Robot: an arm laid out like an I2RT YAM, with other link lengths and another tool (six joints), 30 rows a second.
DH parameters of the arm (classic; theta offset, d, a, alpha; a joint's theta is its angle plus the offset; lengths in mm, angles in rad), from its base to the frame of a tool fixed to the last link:
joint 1: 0 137.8 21.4 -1.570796
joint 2: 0 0 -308.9 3.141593
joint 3: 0.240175 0 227 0
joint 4: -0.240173 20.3 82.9 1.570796
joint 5: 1.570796 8.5 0 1.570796
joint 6: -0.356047 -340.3 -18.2 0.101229
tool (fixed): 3.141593 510.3 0 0
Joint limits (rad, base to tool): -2.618..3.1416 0..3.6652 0..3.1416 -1.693..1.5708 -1.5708..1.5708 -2.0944..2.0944
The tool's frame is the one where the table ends.
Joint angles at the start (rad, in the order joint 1, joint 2, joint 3, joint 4, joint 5, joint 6): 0.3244, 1.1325, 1.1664, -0.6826, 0.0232, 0.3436
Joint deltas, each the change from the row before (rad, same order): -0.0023, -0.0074, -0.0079, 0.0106, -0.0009, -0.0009; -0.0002, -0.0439, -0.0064, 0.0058, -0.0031, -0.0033; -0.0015, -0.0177, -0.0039, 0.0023, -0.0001, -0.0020; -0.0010, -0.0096, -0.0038, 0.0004, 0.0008, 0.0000
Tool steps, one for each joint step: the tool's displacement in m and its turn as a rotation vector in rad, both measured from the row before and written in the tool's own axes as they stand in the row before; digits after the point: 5 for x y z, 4 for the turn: -0.00061, 0.00054, -0.00137, -0.0101, -0.0011, 0.0006; 0.00024, 0.00521, -0.01459, -0.0433, 0.0025, -0.0020; -0.00049, 0.00161, -0.00557, -0.0161, -0.0013, -0.0010; -0.00050, -0.00001, -0.00267, -0.0062, -0.0018, 0.0005
